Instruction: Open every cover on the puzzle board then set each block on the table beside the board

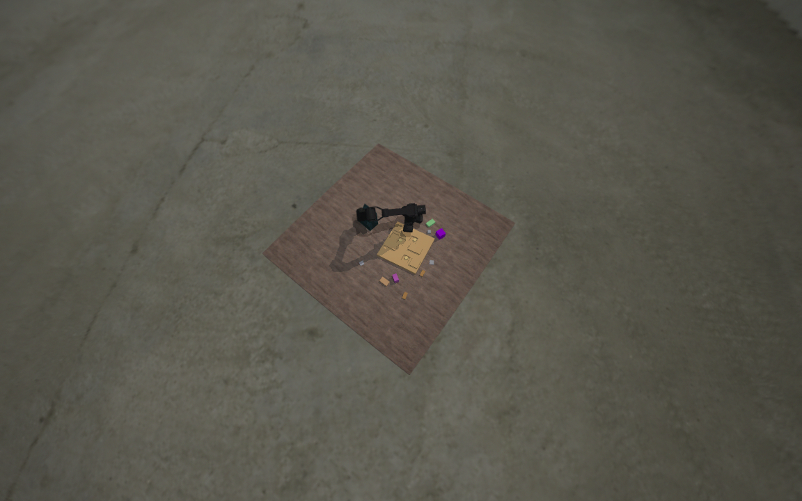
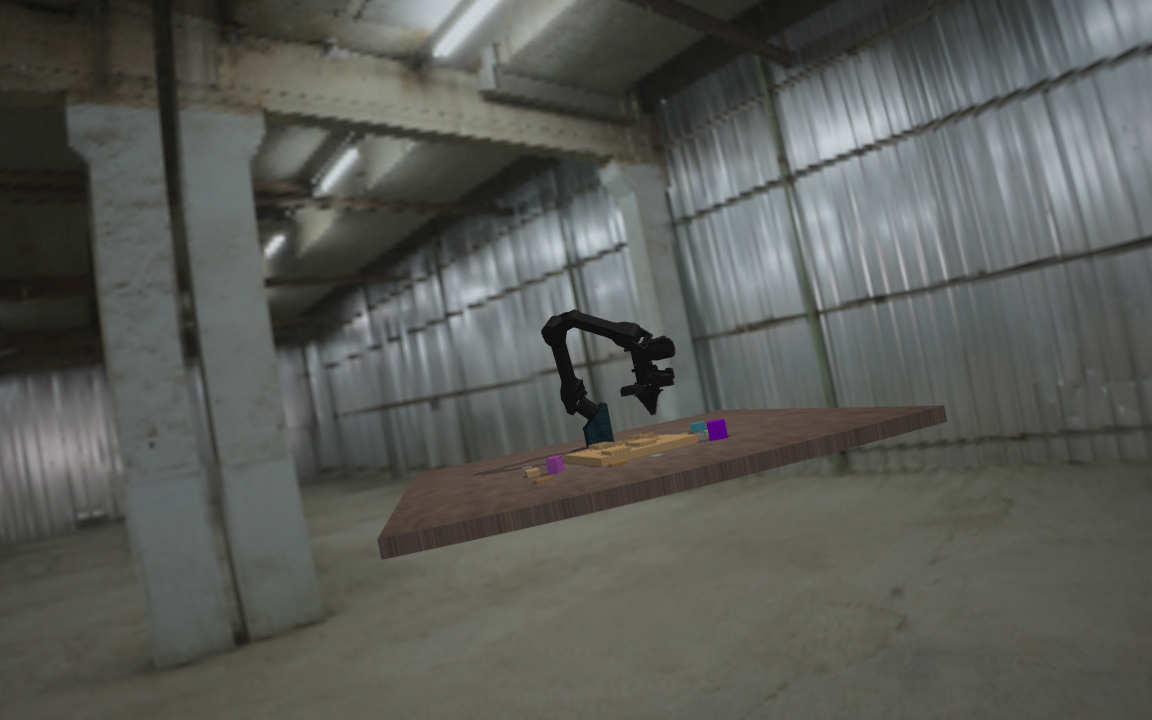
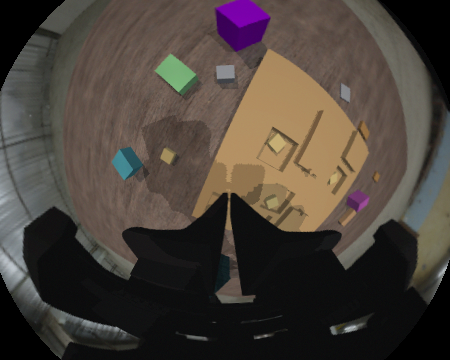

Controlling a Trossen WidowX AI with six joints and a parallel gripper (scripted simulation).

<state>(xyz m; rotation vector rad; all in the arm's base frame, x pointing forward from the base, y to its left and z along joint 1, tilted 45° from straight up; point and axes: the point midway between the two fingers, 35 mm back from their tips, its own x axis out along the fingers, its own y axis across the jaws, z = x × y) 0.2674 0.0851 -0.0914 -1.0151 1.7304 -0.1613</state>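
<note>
The tan puzzle board is 60 mm ahead of my gripper tip, 100 mm to the right of it and 70 mm below it. Round my gripper tip: purple cube (190 mm ahead, 120 mm to the left, 60 mm below); teal block (100 mm behind, 170 mm to the left, 70 mm below); green block (80 mm ahead, 150 mm to the left, 80 mm below).
</note>
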